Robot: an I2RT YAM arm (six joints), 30 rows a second.
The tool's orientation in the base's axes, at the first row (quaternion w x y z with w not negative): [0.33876 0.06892 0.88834 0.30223]
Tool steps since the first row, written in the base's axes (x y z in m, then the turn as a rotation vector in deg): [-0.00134 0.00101 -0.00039 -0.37 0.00 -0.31]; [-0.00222 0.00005 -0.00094 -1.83 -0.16 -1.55]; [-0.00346 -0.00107 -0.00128 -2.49 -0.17 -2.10]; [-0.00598 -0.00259 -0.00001 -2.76 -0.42 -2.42]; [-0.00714 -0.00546 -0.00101 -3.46 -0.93 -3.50]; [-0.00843 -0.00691 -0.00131 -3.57 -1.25 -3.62]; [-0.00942 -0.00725 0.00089 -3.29 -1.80 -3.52]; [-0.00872 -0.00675 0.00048 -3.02 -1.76 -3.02]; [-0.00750 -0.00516 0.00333 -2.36 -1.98 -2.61]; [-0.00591 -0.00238 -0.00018 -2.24 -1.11 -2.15]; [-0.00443 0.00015 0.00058 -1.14 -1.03 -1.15]
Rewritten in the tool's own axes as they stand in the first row. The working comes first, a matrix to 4 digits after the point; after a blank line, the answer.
The tool's axes in the first row as the columns of a matrix, in the base's axes (used below as rounded here):
[-0.7610 -0.0823 0.6435]
[0.3272 0.8078 0.4903]
[-0.5602 0.5837 -0.5878]

[0.00157 0.00070 -0.00014 0.46 -0.15 -0.06]; [0.00223 -0.00033 -0.00085 2.21 -0.88 -0.34]; [0.00300 -0.00133 -0.00200 3.02 -1.16 -0.45]; [0.00371 -0.00161 -0.00511 3.32 -1.52 -0.56]; [0.00421 -0.00441 -0.00668 4.29 -2.51 -0.63]; [0.00489 -0.00565 -0.00804 4.34 -2.83 -0.78]; [0.00430 -0.00456 -0.01014 3.89 -3.24 -0.93]; [0.00416 -0.00445 -0.00920 3.41 -2.94 -1.03]; [0.00215 -0.00161 -0.00931 2.61 -2.93 -0.96]; [0.00382 -0.00154 -0.00486 2.55 -1.97 -0.72]; [0.00310 0.00082 -0.00312 1.17 -1.41 -0.56]
